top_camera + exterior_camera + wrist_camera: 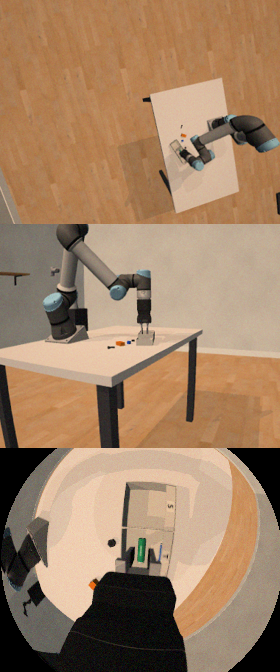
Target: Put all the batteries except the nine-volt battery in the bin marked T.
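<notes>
The grey bin is 1 cm ahead of my hand and 4 cm below it. Round my hand: blue cylinder: 4 cm ahead, 1 cm to the left, 5 cm below; then orange block: 8 cm behind, 14 cm to the right, 5 cm below; then green piece: 4 cm below.
</notes>
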